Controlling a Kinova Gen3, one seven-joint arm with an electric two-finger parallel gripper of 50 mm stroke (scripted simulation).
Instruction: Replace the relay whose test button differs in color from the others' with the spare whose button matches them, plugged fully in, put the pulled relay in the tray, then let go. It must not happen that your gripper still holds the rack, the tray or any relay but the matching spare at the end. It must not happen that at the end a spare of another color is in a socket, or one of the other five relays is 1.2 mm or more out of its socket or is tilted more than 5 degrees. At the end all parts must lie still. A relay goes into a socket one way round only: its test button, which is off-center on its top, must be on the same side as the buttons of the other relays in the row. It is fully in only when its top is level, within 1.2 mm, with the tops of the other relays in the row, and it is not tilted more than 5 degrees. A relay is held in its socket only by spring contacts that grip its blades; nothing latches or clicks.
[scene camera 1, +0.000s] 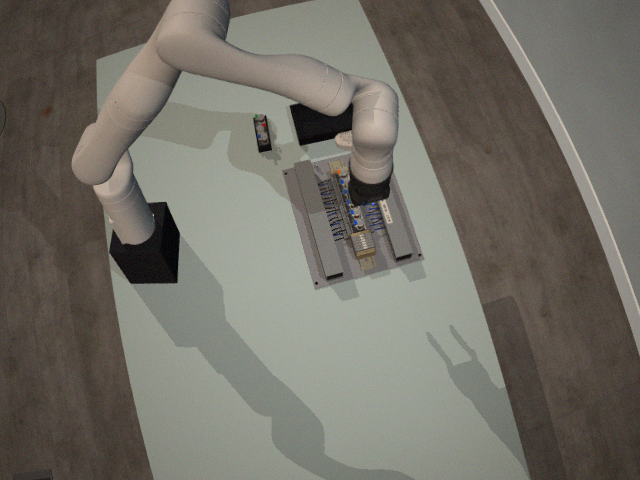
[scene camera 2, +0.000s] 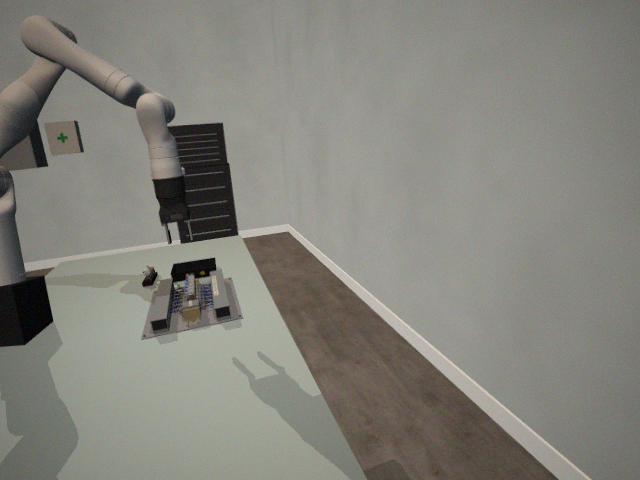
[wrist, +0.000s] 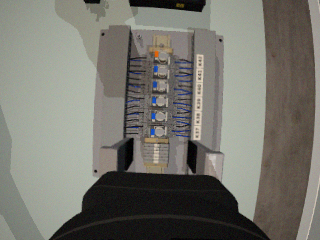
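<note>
Gripper visible (scene camera 2: 180, 241), (scene camera 1: 363, 195), (wrist: 160, 150). Black tray visible (scene camera 1: 309, 122).
</note>
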